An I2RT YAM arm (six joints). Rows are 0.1 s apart.
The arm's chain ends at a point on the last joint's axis. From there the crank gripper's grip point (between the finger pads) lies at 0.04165 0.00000 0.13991 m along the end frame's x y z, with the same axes.
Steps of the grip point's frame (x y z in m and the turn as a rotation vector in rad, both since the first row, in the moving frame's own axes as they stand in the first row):
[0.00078 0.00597 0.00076 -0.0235 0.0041 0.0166]
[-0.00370 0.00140 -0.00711 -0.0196 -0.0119 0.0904]
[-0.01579 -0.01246 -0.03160 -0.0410 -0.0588 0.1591]
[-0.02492 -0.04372 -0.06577 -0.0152 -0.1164 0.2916]
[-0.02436 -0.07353 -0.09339 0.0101 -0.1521 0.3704]
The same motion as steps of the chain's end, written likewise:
[0.00024 0.00199 0.00098 -0.0235 0.0041 0.0166]
[-0.00174 -0.00503 -0.00753 -0.0196 -0.0119 0.0904]
[-0.00655 -0.02416 -0.03354 -0.0410 -0.0588 0.1591]
[-0.00656 -0.05544 -0.06949 -0.0152 -0.1164 0.2916]
[-0.00061 -0.08325 -0.09803 0.0101 -0.1521 0.3704]

